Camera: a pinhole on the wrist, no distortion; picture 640 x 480 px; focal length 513.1 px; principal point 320.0 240.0 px. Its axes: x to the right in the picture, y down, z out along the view. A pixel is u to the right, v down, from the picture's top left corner.
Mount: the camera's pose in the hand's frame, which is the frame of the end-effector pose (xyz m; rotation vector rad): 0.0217 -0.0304 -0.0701 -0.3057 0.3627 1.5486
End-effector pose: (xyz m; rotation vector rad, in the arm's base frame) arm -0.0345 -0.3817 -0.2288 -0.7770 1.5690 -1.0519
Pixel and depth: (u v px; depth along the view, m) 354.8 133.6 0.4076
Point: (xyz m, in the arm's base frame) 0.2193 -0.4896 -0.4452
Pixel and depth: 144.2 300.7 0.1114
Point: 0.0078 -0.4120 -0.2197
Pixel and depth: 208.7 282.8 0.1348
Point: 0.0247 -0.4113 -0.2382
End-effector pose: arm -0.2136 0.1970 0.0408 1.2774 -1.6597 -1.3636
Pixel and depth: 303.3 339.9 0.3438
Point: -0.4564 0.3140 0.0757
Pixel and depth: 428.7 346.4 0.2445
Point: -0.3597 0.2621 0.1210
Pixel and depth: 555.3 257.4 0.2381
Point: -0.3596 0.2119 0.1722
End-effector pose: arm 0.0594 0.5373 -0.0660 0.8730 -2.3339 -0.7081
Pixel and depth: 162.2 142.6 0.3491
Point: -0.1981 0.5572 -0.2322
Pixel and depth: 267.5 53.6 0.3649
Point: -0.2589 0.5515 -0.1559
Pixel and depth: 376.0 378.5 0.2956
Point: -0.0816 0.7031 -0.1382
